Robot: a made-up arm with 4 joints.
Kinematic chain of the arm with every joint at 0, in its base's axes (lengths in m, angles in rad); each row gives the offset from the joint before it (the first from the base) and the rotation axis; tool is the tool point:
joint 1: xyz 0 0 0.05 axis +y
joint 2: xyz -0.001 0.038 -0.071 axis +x
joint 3: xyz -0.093 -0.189 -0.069 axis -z
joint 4: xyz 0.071 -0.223 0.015 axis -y
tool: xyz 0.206 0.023 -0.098
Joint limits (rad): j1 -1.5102..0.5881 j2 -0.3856..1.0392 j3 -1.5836..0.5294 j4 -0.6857..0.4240
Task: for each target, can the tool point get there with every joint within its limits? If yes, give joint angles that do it. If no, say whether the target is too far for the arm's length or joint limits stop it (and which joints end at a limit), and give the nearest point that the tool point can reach.
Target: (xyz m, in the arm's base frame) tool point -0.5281 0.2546 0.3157
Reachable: no: joint limits stop it (at a limit: joint 1, joint 2, joint 3, joint 4) | nearest point 0.0098 0.1456 0.1517 | short by 0.573 m
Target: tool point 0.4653 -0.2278 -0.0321
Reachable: yes | joints -1.1173 0.5715 0.1717 -0.1339
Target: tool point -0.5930 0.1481 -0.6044
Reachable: no: too far | nearest point -0.3675 0.0360 -0.4116 | short by 0.317 m
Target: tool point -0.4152 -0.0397 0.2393
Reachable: no: joint limits stop it (at a limit: joint 1, joint 2, joint 3, joint 4) | nearest point 0.0098 0.1456 0.1517 | short by 0.472 m
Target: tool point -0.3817 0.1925 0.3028
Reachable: no: joint limits stop it (at a limit: joint 1, joint 2, joint 3, joint 4) | nearest point 0.0098 0.1456 0.1517 | short by 0.422 m
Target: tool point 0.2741 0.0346 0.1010
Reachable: yes | joints -0.9375 -0.0200 -1.1685 0.1515
